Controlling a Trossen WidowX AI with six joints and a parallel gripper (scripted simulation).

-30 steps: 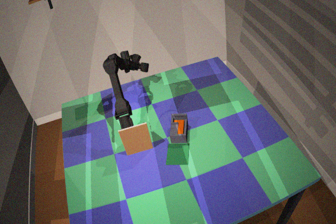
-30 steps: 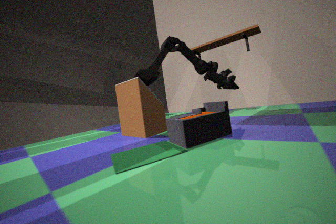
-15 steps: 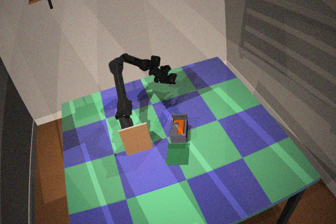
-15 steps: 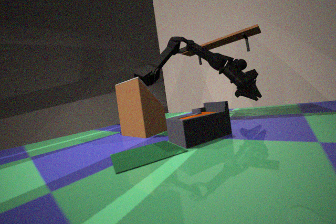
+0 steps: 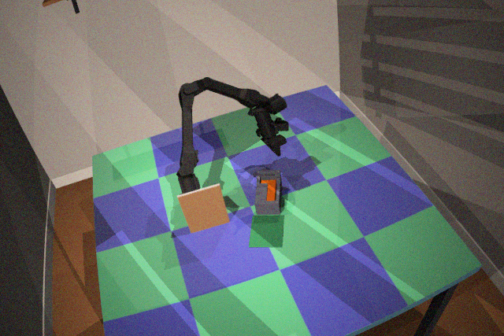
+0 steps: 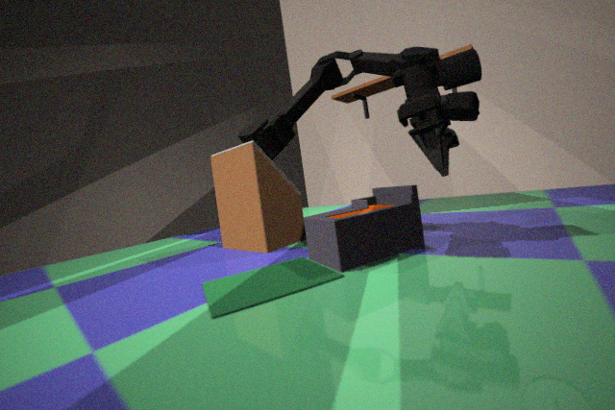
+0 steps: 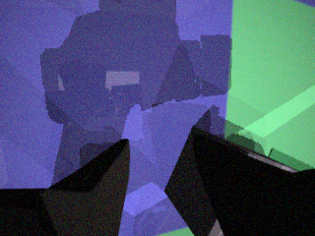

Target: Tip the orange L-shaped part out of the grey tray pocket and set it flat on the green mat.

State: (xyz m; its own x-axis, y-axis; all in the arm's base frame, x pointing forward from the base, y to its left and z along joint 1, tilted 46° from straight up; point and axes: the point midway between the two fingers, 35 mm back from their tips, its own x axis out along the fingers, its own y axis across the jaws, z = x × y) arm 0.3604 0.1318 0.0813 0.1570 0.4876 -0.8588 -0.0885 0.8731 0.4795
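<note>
Now: the orange L-shaped part 9 cm behind my gripper tip, 12 cm to the right of it and 5 cm below it. Round my gripper tip: dark green mat (14 cm behind, 28 cm to the right, 11 cm below).
</note>
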